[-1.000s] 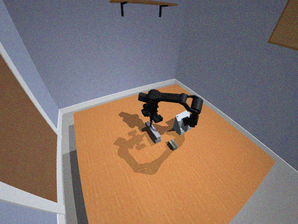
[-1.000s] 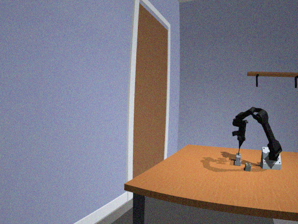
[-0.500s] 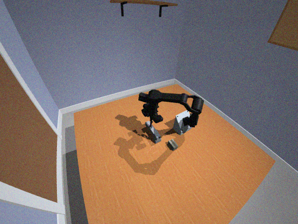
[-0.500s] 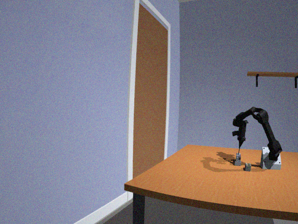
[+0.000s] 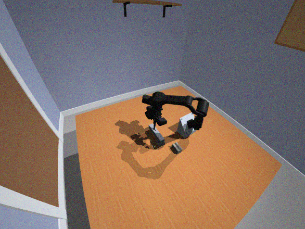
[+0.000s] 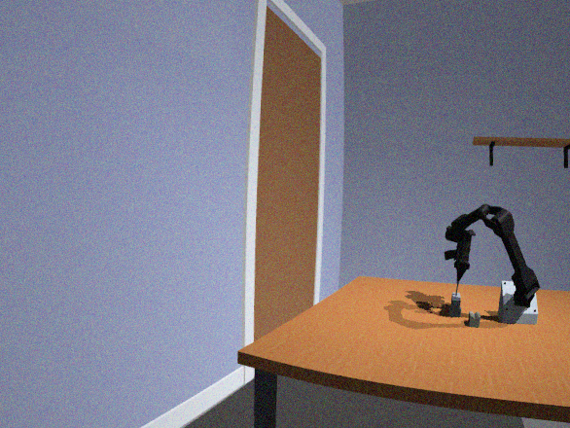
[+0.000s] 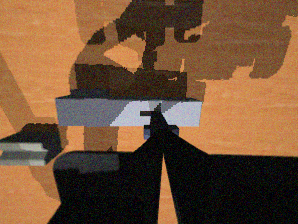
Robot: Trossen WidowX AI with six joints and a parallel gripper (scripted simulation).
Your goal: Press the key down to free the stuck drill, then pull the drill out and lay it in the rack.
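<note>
Right now the dark key is 30 mm below my gripper tip. Round my gripper tip: grey holder block: 40 mm to the left, 90 mm below; then drill: 60 mm to the left, 80 mm below; then grey rack: 70 mm behind, 210 mm to the left, 100 mm below.
</note>
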